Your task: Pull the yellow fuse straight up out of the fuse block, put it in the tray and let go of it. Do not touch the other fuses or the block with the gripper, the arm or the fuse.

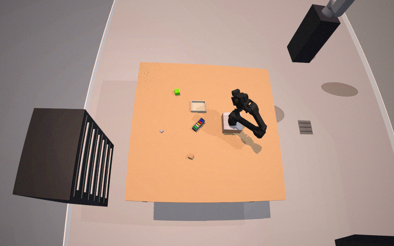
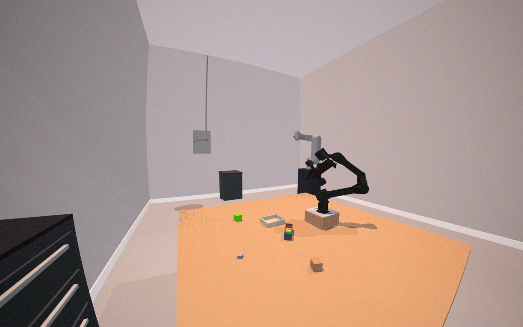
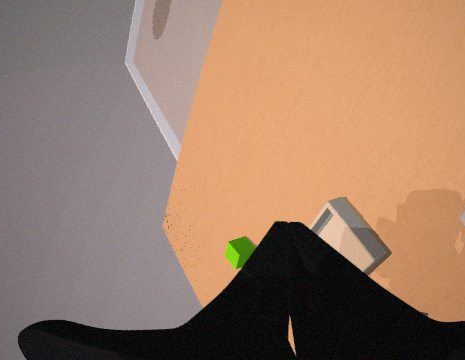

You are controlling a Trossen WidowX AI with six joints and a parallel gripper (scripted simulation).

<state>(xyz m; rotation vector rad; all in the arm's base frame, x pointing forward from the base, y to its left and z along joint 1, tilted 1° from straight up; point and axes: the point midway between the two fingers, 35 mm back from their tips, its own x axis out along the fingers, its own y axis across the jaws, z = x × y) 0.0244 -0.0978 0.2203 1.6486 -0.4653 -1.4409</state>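
My gripper tip is now 25 cm short of the yellow fuse, 25 cm above it and 11 cm to the right of it. The rest, counted from my gripper tip: pale tray (28 cm below, 23 cm ahead, 6 cm to the right); then blue fuse (25 cm below, 22 cm ahead, 8 cm to the left); then red fuse (25 cm below, 23 cm ahead, 10 cm to the left).
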